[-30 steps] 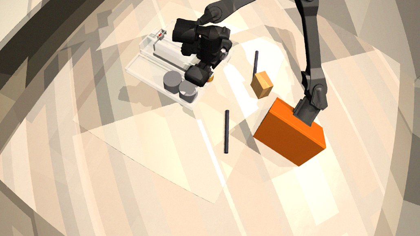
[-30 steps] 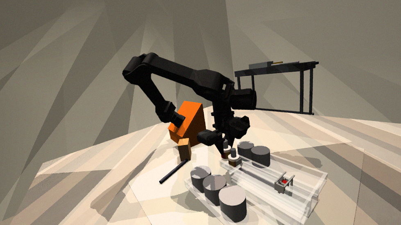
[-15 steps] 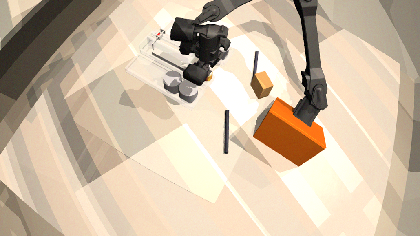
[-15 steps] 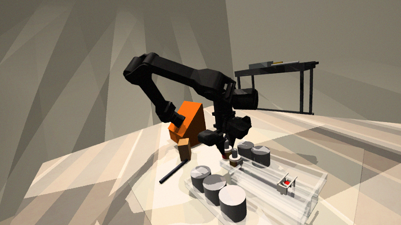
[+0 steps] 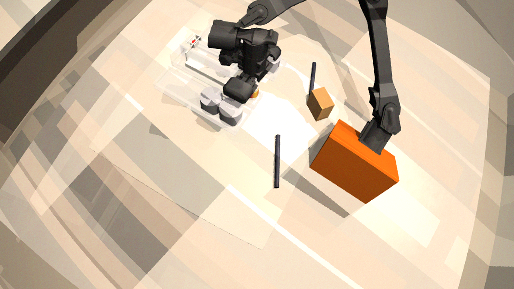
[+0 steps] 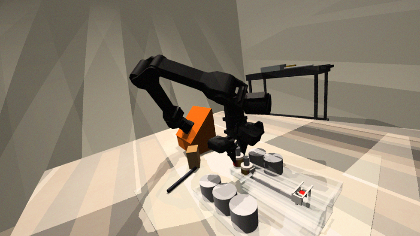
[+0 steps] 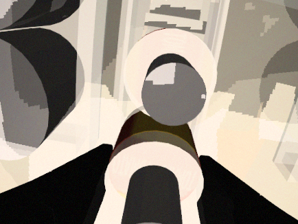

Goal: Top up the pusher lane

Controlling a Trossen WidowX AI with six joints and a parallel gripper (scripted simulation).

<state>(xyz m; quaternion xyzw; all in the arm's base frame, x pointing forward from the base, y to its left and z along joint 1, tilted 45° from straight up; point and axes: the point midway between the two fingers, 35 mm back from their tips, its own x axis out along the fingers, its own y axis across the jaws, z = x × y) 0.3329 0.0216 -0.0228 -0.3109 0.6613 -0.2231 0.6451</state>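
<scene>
The clear sprung lane lies 150 mm ahead of my gripper tip, 30 mm below it and 10 mm to the right of it. Round my gripper tip: tan block (160 mm behind, 90 mm to the right, 20 mm below); red mark (220 mm ahead, 20 mm above, 10 mm to the right).
</scene>
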